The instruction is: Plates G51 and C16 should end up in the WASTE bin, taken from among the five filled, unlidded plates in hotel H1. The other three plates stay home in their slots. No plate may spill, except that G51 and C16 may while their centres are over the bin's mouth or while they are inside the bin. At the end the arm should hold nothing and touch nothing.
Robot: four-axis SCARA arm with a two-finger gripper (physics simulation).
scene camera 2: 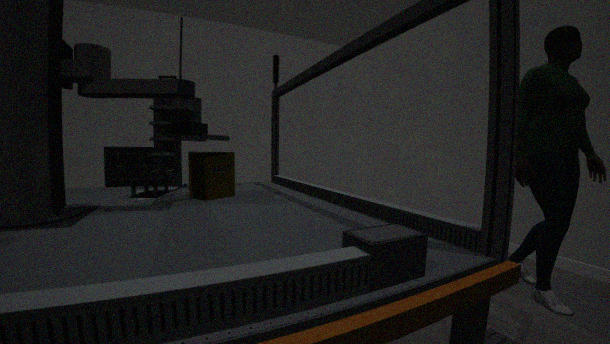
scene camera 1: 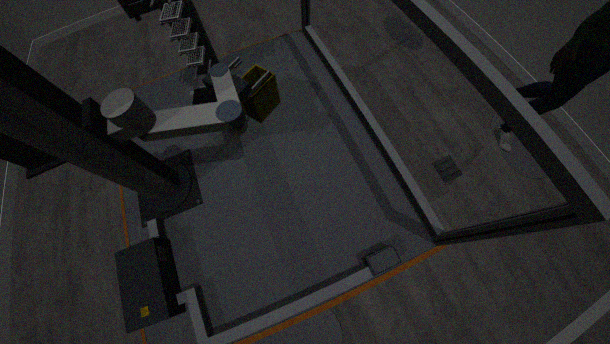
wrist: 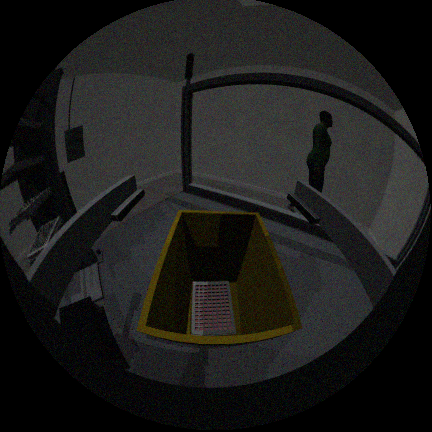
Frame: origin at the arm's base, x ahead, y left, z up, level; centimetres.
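Seen in the pictures: gripper, between the fingertips: (scene camera 2: 216,138) (scene camera 1: 254,65) (wrist: 217,182); arm's base, origin of its link: (scene camera 2: 34,221) (scene camera 1: 168,187).
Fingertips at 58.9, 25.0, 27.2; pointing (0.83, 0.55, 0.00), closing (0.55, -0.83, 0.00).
Offsets run from my fingertips to a thing's middle, as dx, dy, dz. "*": to the spot under its first point.
The yellow WASTE bin @(-2.1, -1.9, -16.0) (scene camera 1: 266,100) (scene camera 2: 218,175) (wrist: 212,340) stands upright on the deck. One white plate @(-1.8, -1.2, -24.6) (wrist: 213,307) with reddish wells lies inside, low in the bin; its label is unreadable. My gripper (scene camera 1: 248,71) (scene camera 2: 218,137) (wrist: 217,182) is open and empty above the bin, its fingers apart and touching no plate. Hotel H1 (scene camera 1: 202,36) (wrist: 42,150) is a dark upright rack. Several pale plates, among them the lowest visible one @(-24.2, +28.7, -7.2) (scene camera 1: 195,55) (wrist: 45,240), sit in its slots in scene camera 1. Their labels cannot be read.
A dark column (scene camera 1: 90,140) (scene camera 2: 30,115) carries the arm. A transparent fence with a low rail @(* +41.7, -36.9, -21.6) (scene camera 1: 370,125) runs along the right. A small block @(* +16.2, -92.0, -18.5) (scene camera 1: 384,260) (scene camera 2: 385,250) sits at the deck's front edge. A person (scene camera 1: 575,65) (scene camera 2: 555,105) (wrist: 318,147) is beyond the fence.
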